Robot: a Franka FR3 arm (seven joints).
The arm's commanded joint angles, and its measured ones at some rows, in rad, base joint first. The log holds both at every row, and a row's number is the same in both.
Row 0, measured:
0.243, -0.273, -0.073, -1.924, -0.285, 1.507, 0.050
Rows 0 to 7, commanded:
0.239, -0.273, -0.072, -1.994, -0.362, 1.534, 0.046
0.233, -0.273, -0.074, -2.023, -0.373, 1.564, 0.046
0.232, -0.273, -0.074, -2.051, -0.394, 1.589, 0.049
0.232, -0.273, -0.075, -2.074, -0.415, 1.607, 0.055
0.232, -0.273, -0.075, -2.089, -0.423, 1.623, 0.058
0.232, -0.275, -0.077, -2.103, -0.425, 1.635, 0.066
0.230, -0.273, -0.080, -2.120, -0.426, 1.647, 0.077
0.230, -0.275, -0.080, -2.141, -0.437, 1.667, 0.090
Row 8, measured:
0.240, -0.256, -0.083, -2.076, -0.405, 1.610, 0.059
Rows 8 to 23, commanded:
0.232, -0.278, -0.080, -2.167, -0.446, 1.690, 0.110
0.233, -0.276, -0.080, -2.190, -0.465, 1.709, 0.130
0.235, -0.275, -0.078, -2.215, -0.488, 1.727, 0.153
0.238, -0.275, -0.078, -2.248, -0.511, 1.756, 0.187
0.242, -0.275, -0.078, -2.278, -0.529, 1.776, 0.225
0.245, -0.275, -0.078, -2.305, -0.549, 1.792, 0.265
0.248, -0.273, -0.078, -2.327, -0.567, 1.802, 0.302
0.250, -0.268, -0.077, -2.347, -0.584, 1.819, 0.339
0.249, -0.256, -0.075, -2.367, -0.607, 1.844, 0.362
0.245, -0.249, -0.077, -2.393, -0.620, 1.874, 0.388
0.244, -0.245, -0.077, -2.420, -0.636, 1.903, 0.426
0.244, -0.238, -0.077, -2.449, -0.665, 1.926, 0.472
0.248, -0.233, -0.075, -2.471, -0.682, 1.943, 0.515
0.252, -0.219, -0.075, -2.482, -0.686, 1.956, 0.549
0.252, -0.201, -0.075, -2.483, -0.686, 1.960, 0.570
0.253, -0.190, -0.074, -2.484, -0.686, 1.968, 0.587
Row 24, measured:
0.244, -0.214, -0.076, -2.456, -0.657, 1.930, 0.505
